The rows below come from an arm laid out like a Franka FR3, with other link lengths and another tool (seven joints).
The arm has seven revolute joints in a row. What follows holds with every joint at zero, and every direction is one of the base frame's.
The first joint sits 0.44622 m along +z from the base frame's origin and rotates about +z.
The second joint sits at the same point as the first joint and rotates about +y.
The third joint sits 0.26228 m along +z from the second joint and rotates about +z.
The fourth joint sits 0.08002 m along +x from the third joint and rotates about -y.
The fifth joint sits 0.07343 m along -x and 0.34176 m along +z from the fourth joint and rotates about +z.
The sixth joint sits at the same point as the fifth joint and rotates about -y.
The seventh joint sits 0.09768 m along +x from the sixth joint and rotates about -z.
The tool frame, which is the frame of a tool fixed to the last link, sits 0.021 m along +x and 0.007 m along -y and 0.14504 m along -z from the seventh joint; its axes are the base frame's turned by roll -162.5, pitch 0 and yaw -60.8 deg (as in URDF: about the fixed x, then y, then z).
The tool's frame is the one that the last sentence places.
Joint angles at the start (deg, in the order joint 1, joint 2, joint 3, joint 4, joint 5, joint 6, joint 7):
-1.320 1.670 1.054 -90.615 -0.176 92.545 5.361
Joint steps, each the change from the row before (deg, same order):
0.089 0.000 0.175 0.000 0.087 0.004 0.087
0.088 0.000 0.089 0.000 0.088 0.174 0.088
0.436 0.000 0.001 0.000 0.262 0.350 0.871
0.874 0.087 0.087 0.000 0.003 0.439 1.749
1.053 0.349 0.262 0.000 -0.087 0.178 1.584
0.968 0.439 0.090 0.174 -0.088 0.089 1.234
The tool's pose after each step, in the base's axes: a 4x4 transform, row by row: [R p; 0 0 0 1], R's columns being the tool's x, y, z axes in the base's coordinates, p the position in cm. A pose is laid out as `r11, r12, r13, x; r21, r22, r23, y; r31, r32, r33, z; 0, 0, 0, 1`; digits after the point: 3 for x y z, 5 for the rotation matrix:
0.40279, -0.87153, 0.27963, 55.063; -0.91529, -0.38443, 0.12024, -0.931; 0.00271, -0.30437, -0.95255, 62.132; 0, 0, 0, 1
0.40415, -0.87003, 0.28234, 55.108; -0.91469, -0.38525, 0.12218, -0.744; 0.00247, -0.30763, -0.95150, 62.167; 0, 0, 0, 1
0.39702, -0.87111, 0.28903, 55.186; -0.91781, -0.37699, 0.12449, -0.290; 0.00052, -0.31470, -0.94919, 62.235; 0, 0, 0, 1
0.38431, -0.87433, 0.29639, 55.291; -0.92320, -0.36471, 0.12118, 0.577; 0.00215, -0.32019, -0.94735, 62.243; 0, 0, 0, 1
0.38003, -0.87700, 0.29402, 55.390; -0.92497, -0.36091, 0.11904, 1.771; 0.00172, -0.31720, -0.94836, 61.943; 0, 0, 0, 1
0.37726, -0.87905, 0.29145, 55.510; -0.92611, -0.35862, 0.11712, 2.736; 0.00157, -0.31410, -0.94939, 61.679; 0, 0, 0, 1

